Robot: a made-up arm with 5 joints. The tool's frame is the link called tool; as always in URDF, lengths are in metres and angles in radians. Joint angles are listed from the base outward.
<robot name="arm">
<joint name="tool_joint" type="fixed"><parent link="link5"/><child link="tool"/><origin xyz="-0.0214 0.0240 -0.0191" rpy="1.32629 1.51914 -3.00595"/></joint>
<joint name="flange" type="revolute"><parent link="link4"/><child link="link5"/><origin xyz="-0.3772 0.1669 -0.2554" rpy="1.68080 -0.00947 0.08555"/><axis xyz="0 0 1"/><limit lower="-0.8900" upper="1.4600"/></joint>
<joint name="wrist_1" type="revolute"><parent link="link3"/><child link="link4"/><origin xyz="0.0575 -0.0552 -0.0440" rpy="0.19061 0.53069 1.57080"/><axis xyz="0 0 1"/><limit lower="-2.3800" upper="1.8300"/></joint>
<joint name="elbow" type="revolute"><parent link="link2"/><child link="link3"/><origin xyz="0.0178 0.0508 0.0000" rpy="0.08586 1.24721 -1.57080"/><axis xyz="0 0 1"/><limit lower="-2.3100" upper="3.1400"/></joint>
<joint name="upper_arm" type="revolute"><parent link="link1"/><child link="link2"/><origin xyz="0.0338 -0.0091 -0.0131" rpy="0.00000 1.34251 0.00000"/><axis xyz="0 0 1"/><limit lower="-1.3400" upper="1.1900"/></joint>
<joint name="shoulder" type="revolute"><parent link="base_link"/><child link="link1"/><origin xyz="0.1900 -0.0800 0.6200" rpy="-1.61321 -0.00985 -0.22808"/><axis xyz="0 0 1"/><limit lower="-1.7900" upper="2.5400"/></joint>
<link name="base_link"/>
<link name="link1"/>
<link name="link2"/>
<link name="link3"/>
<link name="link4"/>
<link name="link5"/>
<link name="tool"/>
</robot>
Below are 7 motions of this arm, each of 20 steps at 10 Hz.
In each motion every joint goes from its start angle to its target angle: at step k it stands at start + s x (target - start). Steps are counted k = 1, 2, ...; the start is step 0. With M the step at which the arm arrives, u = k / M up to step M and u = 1 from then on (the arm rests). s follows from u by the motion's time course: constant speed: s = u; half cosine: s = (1 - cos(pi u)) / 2; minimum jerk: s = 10 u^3 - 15 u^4 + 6 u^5.
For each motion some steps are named. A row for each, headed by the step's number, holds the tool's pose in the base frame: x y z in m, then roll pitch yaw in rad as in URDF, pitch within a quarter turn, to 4 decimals.
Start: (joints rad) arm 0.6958 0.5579 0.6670 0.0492 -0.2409
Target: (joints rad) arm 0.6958 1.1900 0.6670 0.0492 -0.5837
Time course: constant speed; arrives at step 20
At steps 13, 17, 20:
13: 0.3024 0.1391 1.0330 1.9311 0.0532 0.2566
17: 0.3205 0.0888 1.0517 2.0964 0.0371 0.1790
20: 0.3314 0.0495 1.0624 2.2211 0.0303 0.1203

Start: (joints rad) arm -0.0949 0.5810 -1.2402 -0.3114 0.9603
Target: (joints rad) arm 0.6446 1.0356 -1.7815 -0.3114 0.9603
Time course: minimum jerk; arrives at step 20
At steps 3, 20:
3: 0.7125 -0.1084 0.3795 -1.0035 0.3397 -1.4623
20: 0.2487 -0.0957 0.0524 -2.1273 0.2864 -2.3725

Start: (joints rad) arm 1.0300 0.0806 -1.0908 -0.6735 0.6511
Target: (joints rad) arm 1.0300 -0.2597 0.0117 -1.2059 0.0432
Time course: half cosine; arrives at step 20
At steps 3, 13, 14, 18, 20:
3: 0.1836 -0.2003 0.0755 -1.8109 0.0955 -1.7442
13: 0.1300 -0.0652 0.0967 -1.5329 0.4182 -1.6070
14: 0.1191 -0.0555 0.1015 -1.5136 0.4474 -1.5942
18: 0.0857 -0.0340 0.1170 -1.4689 0.5234 -1.5610
20: 0.0808 -0.0317 0.1193 -1.4637 0.5333 -1.5568

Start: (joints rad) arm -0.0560 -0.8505 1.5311 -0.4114 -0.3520
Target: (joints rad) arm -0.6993 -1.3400 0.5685 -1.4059 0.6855
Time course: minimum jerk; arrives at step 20
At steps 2, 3, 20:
2: -0.1324 0.0855 0.3758 0.1413 0.8428 0.7925
3: -0.1193 0.0842 0.3583 0.0573 0.8395 0.7247
20: 0.5583 -0.4689 0.6259 -1.1636 -1.0208 -1.4003

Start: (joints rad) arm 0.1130 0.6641 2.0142 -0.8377 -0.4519
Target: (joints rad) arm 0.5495 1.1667 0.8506 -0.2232 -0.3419
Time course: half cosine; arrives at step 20
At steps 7, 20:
7: -0.0788 0.1328 0.8841 1.4002 -0.3785 0.9787
20: 0.2748 0.0902 1.0539 1.9188 -0.0369 0.2828

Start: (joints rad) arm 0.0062 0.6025 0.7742 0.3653 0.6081
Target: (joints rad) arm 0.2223 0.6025 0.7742 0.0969 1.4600
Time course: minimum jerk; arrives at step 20
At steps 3, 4, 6, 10, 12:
3: -0.1570 0.2228 0.8563 0.0362 -0.6706 0.8440
4: -0.1528 0.2255 0.8594 0.0193 -0.6587 0.8344
6: -0.1384 0.2343 0.8692 -0.0387 -0.6179 0.8038
10: -0.0891 0.2616 0.8941 -0.2379 -0.4811 0.7215
12: -0.0608 0.2755 0.9033 -0.3528 -0.4039 0.6851

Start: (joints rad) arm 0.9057 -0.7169 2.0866 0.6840 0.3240
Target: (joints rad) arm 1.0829 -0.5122 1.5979 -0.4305 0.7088
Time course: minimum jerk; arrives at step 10
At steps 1, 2, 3, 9, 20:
1: 0.1769 -0.4196 1.0759 1.3896 -0.8234 1.6492
2: 0.1595 -0.3931 1.0861 1.3311 -0.7653 1.6794
3: 0.1231 -0.3338 1.1019 1.2251 -0.6373 1.7265
9: -0.0793 0.1369 0.9337 0.7943 0.4537 1.8380
20: -0.0805 0.1406 0.9296 0.7925 0.4653 1.8394

